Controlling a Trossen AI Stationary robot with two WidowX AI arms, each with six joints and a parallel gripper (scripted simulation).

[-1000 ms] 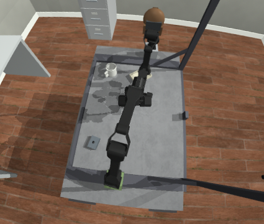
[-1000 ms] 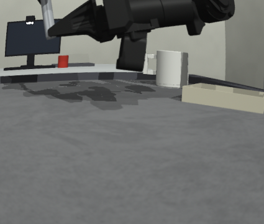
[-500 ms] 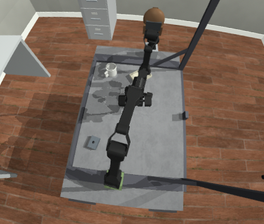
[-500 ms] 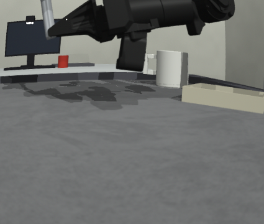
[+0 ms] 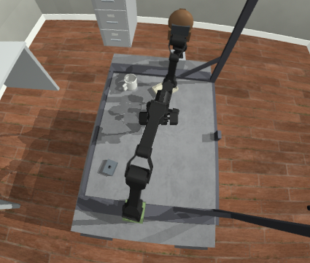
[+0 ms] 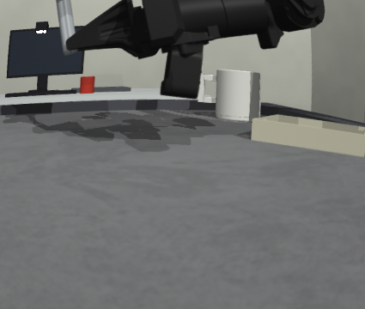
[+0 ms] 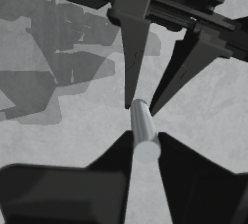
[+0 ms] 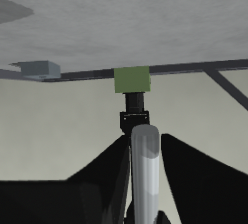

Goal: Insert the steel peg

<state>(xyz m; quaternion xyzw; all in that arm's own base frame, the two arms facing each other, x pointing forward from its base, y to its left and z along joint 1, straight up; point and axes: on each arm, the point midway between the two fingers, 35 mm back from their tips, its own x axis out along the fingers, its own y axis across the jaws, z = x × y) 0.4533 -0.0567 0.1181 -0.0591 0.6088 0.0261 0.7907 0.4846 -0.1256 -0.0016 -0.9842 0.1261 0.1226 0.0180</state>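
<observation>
My right hand is 40 mm to the right of the steel peg and 20 mm below it. The rest, counted from my right hand: shallow tray: 30 mm ahead, 260 mm to the right, 100 mm below.
Right now the steel peg is 1 cm to the right of my left hand and 6 cm below it. Round my left hand: shallow tray (3 cm ahead, 32 cm to the right, 18 cm below).
</observation>
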